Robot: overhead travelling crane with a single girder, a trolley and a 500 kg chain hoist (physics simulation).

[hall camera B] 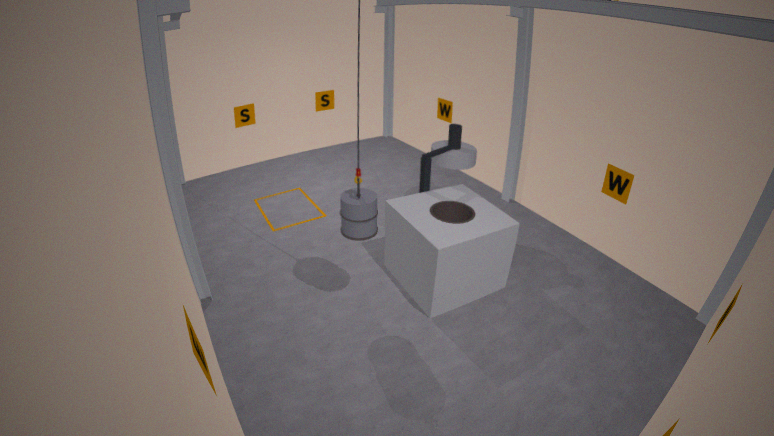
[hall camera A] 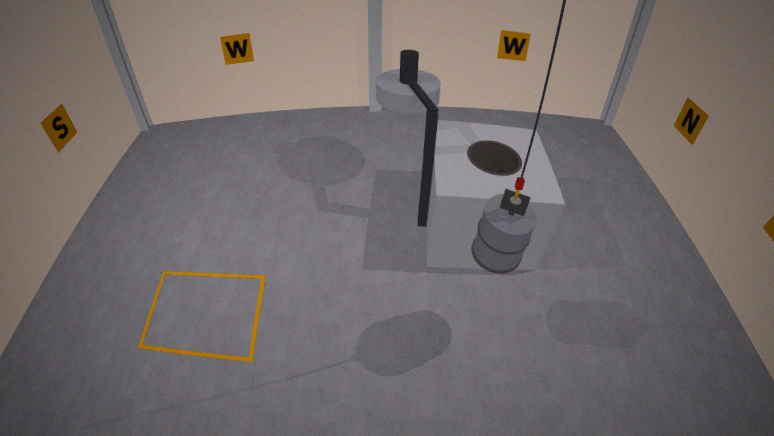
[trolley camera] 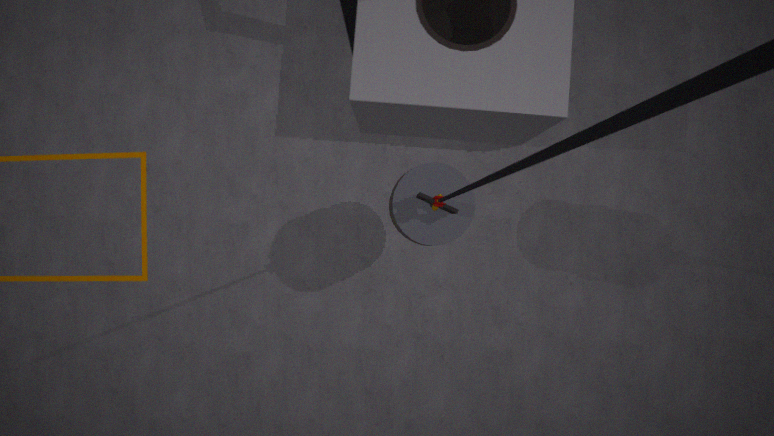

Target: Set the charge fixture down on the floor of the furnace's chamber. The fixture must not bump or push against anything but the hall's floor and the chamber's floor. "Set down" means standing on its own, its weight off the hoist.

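Note:
The charge fixture [hall camera A: 502, 238] [hall camera B: 358, 229] [trolley camera: 444, 228], a grey drum with darker bands, hangs upright in the air, its shadows on the hall floor apart from it. My hook [hall camera A: 517, 190] [hall camera B: 358, 176] [trolley camera: 438, 201], yellow below a red block, is shut on the lug on its top. The furnace [hall camera A: 453, 232] [hall camera B: 411, 243] [trolley camera: 460, 81] is a pale block with a round dark chamber opening [hall camera A: 493, 157] [hall camera B: 452, 212] [trolley camera: 465, 21] in its top. In the trolley view the fixture is below the furnace's near edge, with a gap between. The chamber's floor cannot be made out.
A dark post with an arm [hall camera A: 427, 167] [hall camera B: 425, 176] [trolley camera: 349, 21] stands at the furnace's south side and carries a round grey lid [hall camera A: 388, 97] [hall camera B: 466, 158] raised beside the furnace. A yellow marked rectangle [hall camera A: 257, 318] [hall camera B: 264, 215] [trolley camera: 144, 216] lies on the floor farther south.

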